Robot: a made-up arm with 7 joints.
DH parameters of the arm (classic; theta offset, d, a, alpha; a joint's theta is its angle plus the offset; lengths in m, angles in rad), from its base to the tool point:
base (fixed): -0.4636 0 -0.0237 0
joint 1: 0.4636 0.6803 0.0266 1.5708
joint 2: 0 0.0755 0.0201 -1.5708
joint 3: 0 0.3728 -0.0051 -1.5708
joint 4: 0 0.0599 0.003 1.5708
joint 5: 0 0.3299 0.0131 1.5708
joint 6: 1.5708 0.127 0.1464 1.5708
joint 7: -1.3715 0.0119 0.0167 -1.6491
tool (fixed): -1.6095 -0.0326 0 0
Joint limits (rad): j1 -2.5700..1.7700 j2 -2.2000..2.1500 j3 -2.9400..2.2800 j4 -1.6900..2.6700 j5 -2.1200..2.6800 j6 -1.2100..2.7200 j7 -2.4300..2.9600
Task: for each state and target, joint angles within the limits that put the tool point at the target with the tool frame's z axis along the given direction. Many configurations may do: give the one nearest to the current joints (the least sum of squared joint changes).
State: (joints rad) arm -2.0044 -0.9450 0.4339 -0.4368 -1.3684 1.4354 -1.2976
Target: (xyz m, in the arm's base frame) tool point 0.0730 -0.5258 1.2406 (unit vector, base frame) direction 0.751 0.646 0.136
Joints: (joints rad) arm -1.2136 -0.8844 0.8854 0.2127 -1.1111 1.5467 -1.2343
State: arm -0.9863 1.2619 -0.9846 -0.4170 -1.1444 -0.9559 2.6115
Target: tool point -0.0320 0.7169 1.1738 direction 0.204 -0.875 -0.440
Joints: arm -1.5468 0.9221 -1.1258 0.0524 -1.3485 -0.1682 2.9600
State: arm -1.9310 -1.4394 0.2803 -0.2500 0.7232 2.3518 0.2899
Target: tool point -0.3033 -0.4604 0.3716 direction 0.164 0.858 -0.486
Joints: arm -1.9249 -2.0229 0.5797 -0.1603 1.0838 2.6451 0.5946
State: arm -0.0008 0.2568 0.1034 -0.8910 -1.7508 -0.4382 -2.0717
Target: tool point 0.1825 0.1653 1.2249 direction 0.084 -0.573 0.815
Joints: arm -0.6506 -0.6895 -0.6600 -1.0436 -1.9753 -0.4330 -1.3880
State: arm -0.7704 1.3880 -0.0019 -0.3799 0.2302 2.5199 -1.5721
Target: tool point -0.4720 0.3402 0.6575 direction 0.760 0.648 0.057
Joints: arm -0.9529 1.3611 -0.0343 -0.5190 0.0840 2.6417 -1.9086
